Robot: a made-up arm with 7 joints.
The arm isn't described. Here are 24 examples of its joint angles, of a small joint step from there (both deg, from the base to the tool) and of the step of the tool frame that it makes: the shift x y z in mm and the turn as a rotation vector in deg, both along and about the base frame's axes.
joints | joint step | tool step
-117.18 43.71 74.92 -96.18 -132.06 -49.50 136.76 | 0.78 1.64 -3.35 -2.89 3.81 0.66 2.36 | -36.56 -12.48 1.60 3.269 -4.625 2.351
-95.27 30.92 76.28 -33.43 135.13 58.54 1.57 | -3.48 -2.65 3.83 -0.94 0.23 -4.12 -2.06 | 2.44 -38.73 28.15 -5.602 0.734 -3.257
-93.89 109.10 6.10 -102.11 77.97 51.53 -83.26 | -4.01 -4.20 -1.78 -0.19 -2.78 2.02 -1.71 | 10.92 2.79 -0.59 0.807 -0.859 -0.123
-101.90 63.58 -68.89 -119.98 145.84 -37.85 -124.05 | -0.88 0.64 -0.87 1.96 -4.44 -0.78 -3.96 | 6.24 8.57 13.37 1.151 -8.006 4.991
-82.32 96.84 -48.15 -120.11 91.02 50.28 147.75 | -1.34 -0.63 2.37 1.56 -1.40 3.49 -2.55 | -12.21 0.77 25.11 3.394 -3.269 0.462
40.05 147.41 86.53 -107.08 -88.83 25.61 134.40 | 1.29 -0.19 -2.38 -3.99 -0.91 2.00 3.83 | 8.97 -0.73 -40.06 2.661 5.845 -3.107
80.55 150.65 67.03 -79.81 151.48 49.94 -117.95 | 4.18 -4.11 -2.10 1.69 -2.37 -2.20 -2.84 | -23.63 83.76 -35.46 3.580 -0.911 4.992
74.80 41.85 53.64 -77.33 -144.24 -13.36 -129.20 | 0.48 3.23 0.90 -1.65 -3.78 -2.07 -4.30 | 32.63 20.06 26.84 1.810 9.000 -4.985
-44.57 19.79 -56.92 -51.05 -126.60 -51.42 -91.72 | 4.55 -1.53 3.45 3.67 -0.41 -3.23 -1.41 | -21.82 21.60 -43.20 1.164 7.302 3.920
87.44 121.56 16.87 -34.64 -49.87 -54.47 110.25 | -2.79 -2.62 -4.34 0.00 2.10 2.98 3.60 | -39.03 11.95 7.17 3.102 -4.653 4.651
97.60 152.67 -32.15 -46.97 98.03 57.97 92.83 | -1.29 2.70 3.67 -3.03 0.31 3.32 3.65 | 29.39 -27.15 -27.95 -0.227 -4.261 -0.424
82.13 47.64 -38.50 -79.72 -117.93 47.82 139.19 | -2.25 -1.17 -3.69 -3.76 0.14 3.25 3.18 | 24.38 -41.10 -22.73 -4.581 -7.424 4.545
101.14 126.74 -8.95 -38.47 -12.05 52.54 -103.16 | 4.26 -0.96 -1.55 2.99 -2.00 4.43 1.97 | -36.33 14.75 15.08 5.545 4.349 -2.813
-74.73 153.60 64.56 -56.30 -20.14 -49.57 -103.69 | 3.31 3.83 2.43 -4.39 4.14 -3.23 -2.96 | 6.07 -76.73 -0.83 9.356 0.239 9.004
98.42 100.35 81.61 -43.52 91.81 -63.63 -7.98 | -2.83 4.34 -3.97 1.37 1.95 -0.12 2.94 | 51.46 0.80 -18.48 -3.007 0.060 -5.172
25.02 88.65 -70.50 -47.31 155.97 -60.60 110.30 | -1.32 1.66 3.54 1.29 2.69 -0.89 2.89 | 35.91 15.31 25.14 3.866 -9.064 -0.154
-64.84 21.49 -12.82 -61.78 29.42 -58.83 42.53 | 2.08 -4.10 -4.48 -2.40 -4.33 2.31 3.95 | -10.13 -72.93 -37.88 6.166 2.857 -7.452
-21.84 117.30 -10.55 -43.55 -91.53 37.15 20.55 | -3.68 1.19 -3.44 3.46 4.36 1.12 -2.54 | -28.88 8.62 20.66 -0.670 -5.049 3.837
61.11 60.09 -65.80 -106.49 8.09 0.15 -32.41 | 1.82 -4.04 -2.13 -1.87 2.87 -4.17 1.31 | -15.44 -50.23 7.73 -6.360 1.232 10.340
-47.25 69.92 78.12 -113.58 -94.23 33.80 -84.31 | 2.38 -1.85 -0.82 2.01 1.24 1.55 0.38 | 26.43 18.73 -4.12 -1.855 2.499 -3.009
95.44 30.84 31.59 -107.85 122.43 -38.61 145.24 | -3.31 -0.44 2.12 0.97 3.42 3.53 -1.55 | 14.20 14.31 -8.61 -1.845 -3.959 -0.037
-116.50 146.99 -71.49 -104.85 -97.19 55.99 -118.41 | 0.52 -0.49 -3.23 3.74 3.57 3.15 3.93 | 10.07 27.72 -10.70 -4.256 0.006 -4.782
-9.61 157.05 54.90 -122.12 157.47 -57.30 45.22 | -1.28 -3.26 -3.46 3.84 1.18 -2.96 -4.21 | 13.21 42.89 40.07 -9.687 -4.389 5.123
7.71 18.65 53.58 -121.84 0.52 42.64 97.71 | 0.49 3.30 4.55 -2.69 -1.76 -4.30 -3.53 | -30.58 6.73 45.84 12.456 -0.507 3.377
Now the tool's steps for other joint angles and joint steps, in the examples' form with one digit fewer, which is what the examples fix.
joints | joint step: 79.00 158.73 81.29 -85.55 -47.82 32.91 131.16 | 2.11 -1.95 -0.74 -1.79 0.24 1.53 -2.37
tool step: -5.3 22.6 -23.1 1.28 0.41 2.42
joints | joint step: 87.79 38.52 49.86 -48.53 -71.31 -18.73 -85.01 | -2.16 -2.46 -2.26 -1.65 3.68 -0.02 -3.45
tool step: 0.5 -14.4 -40.8 -2.20 -3.32 -0.83
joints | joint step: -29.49 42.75 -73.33 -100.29 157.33 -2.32 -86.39 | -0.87 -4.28 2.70 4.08 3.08 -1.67 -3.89
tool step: 23.5 -27.3 2.0 -0.49 -2.18 3.06
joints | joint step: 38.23 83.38 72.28 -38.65 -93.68 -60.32 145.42 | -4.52 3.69 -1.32 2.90 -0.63 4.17 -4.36
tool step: 29.1 -0.9 28.0 7.03 -1.12 -1.44
